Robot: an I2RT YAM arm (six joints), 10 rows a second.
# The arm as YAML. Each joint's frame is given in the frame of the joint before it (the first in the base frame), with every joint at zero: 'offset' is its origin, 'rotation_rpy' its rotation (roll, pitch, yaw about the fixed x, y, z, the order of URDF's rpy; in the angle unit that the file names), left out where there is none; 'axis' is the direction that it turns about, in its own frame. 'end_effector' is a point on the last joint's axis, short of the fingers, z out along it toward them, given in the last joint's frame.
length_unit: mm
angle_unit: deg
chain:
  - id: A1
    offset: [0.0, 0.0, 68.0]
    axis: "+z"
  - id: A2
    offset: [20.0, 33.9, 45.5]
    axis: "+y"
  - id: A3
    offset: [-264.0, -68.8, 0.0]
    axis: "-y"
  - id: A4
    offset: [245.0, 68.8, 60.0]
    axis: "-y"
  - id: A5
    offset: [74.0, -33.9, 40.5]
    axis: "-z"
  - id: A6
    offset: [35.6, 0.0, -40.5]
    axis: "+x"
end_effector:
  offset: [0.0, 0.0, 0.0]
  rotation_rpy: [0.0, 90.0, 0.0]
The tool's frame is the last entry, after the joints.
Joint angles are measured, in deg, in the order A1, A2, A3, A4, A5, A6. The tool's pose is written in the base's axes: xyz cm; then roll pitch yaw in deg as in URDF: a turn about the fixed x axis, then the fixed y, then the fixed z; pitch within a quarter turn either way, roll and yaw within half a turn. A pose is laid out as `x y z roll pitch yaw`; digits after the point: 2 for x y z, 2 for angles.
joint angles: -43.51 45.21 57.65 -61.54 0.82 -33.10
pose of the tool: 9.54 -9.13 32.94 -154.12 32.86 177.04
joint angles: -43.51 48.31 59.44 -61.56 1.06 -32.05
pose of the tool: 10.33 -9.90 33.23 -155.57 32.17 175.30
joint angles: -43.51 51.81 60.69 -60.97 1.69 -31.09
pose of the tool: 11.31 -10.88 33.16 -156.85 30.94 173.49
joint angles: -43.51 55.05 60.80 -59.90 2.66 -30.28
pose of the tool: 12.27 -11.87 32.53 -157.96 29.13 171.70
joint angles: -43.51 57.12 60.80 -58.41 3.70 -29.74
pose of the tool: 12.94 -12.60 32.14 -157.82 28.37 170.73
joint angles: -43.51 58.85 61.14 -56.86 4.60 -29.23
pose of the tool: 13.53 -13.24 32.00 -157.28 28.29 170.05
